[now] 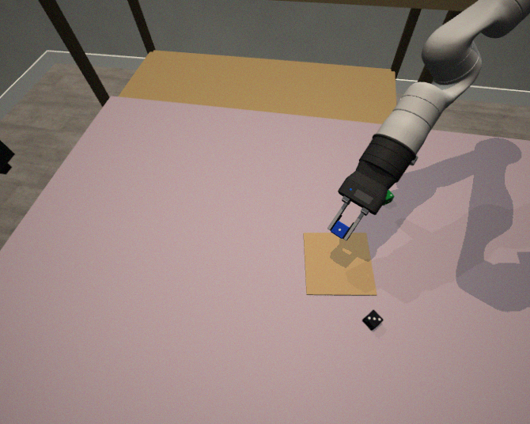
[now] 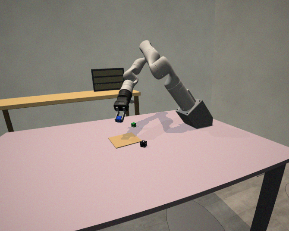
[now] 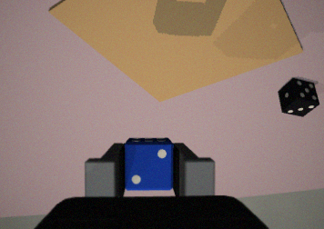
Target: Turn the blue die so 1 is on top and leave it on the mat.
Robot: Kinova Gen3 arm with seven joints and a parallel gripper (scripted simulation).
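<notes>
My hand is 11 cm above the tan mat, 2 cm to the right of it and 1 cm past it. The rest, counted from my hand: blue die right at my hand; then black die 14 cm to the left, 10 cm below, 7 cm behind; then green die 15 cm to the right, 12 cm behind, 10 cm below.
</notes>
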